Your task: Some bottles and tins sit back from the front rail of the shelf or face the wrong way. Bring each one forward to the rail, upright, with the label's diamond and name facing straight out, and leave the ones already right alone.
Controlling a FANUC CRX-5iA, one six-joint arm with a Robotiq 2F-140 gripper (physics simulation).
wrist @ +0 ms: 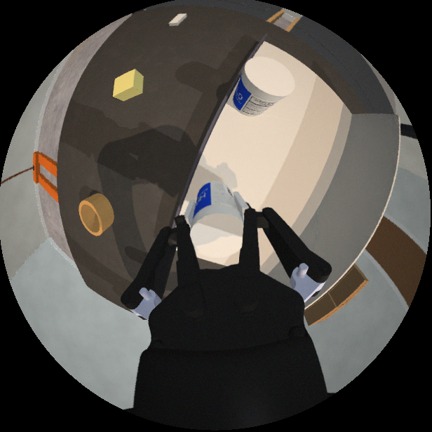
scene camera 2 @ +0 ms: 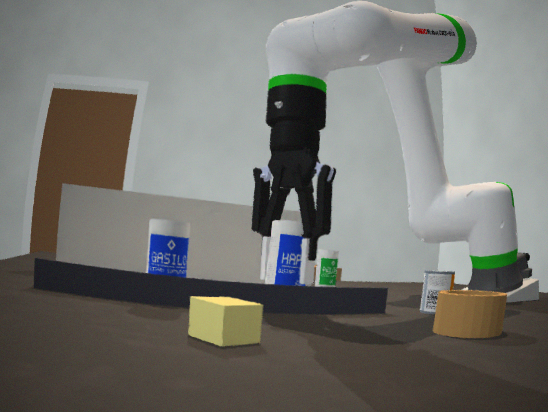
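Where they show: gripper, between the fingertips: (scene camera 2: 286, 281); arm's base, origin of its link: (scene camera 2: 495, 286).
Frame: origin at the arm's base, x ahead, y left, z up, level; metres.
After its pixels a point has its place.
Note:
My gripper (scene camera 2: 288, 249) (wrist: 214, 203) is shut on a white bottle with a blue label (scene camera 2: 290, 260) {x 0.595, y 0.041, z 0.046 m} (wrist: 217, 202). The bottle is upright behind the dark front rail (scene camera 2: 150, 291) {x 0.798, y 0.045, z -0.012 m}; its label reads "HAP" or similar, is cut off at the right and shows no diamond in the scene view. Whether its base touches the shelf is hidden. A white GASILO bottle (scene camera 2: 169, 256) {x 0.772, y 0.038, z 0.037 m} (wrist: 262, 86) stands upright close behind the rail at the left, its blue label and diamond facing out. A smaller green-labelled bottle (scene camera 2: 328, 272) {x 0.256, y -0.374, z 0.011 m} stands right of the held one, its base hidden by the rail.
A pale back panel (scene camera 2: 210, 237) {x 0.625, y -0.223, z 0.070 m} (wrist: 375, 150) rises behind the shelf. A yellow block (scene camera 2: 225, 321) {x 0.780, y 0.275, z -0.006 m} (wrist: 128, 85) lies on the table before the rail. A tan hollow cylinder (scene camera 2: 469, 316) {x 0.508, y 0.322, z -0.004 m} stands at the right, partly hiding a tin with a barcode (scene camera 2: 430, 292) {x 0.377, y 0.124, z 0.006 m} near the robot base.

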